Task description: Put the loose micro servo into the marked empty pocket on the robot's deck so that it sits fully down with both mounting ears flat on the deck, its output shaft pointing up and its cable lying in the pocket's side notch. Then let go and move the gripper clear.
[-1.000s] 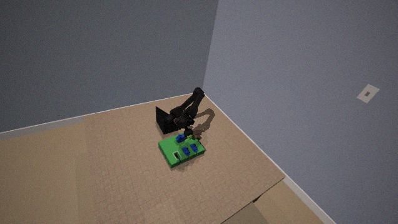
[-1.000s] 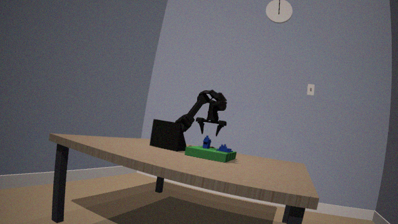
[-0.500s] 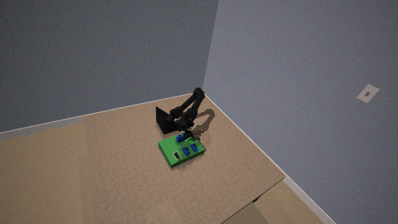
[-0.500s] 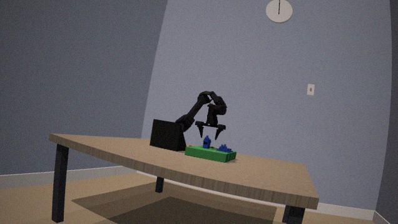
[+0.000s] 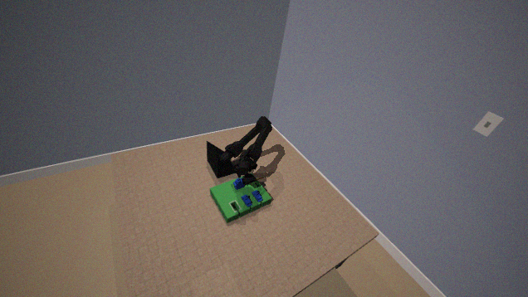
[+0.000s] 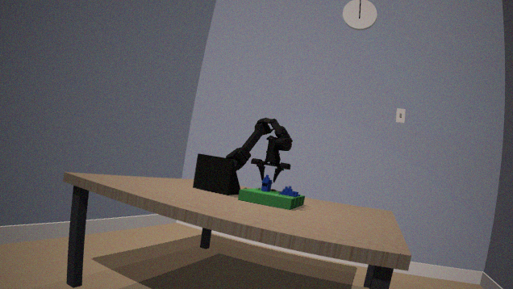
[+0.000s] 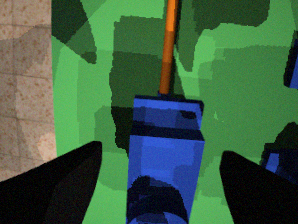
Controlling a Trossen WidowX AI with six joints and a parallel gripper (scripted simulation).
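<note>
Now: the green deck 10 mm ahead of my gripper tip, 30 mm to the right of it and 70 mm below it.
</note>
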